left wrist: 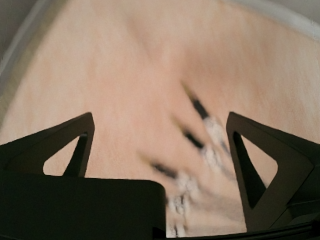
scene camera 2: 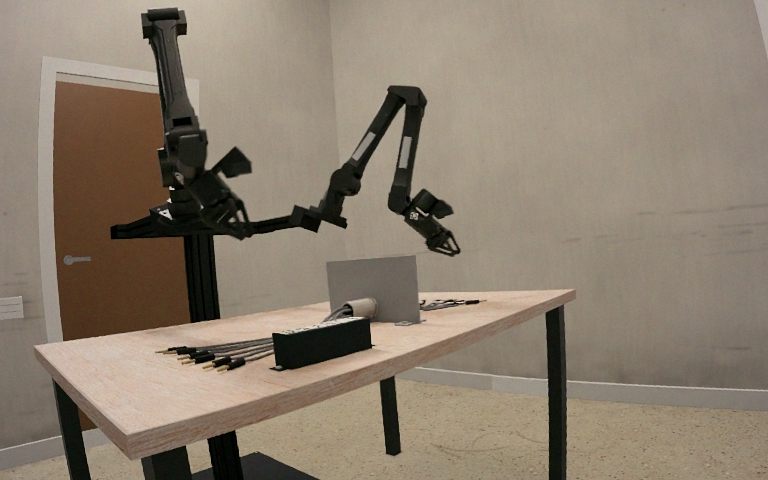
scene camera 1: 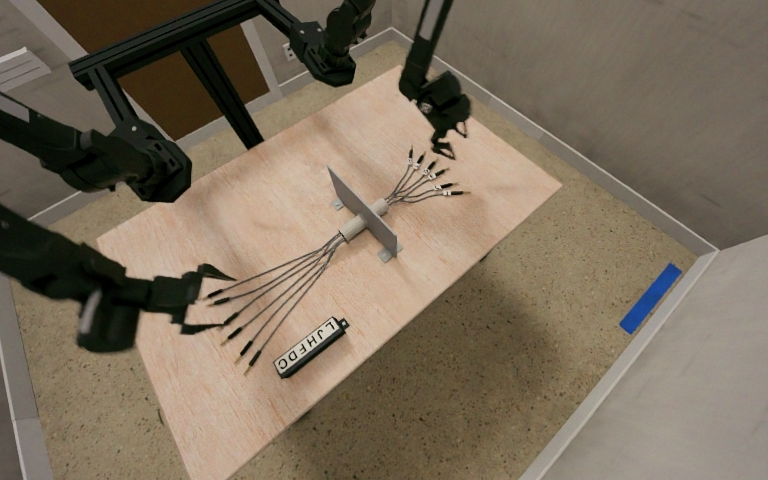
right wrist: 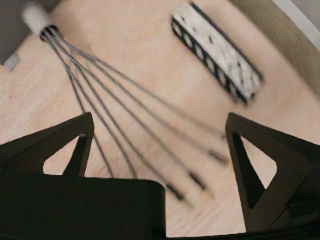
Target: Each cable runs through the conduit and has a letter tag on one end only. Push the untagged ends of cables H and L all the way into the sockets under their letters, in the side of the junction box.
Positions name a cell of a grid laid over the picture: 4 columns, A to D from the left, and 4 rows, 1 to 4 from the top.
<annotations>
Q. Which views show the left gripper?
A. The left wrist view, scene camera 2 and scene camera 1 only.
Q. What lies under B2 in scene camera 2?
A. The right gripper.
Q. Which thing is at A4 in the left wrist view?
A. The left gripper.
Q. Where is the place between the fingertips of the right gripper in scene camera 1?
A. B3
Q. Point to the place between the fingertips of the left gripper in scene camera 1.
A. At C2
</annotations>
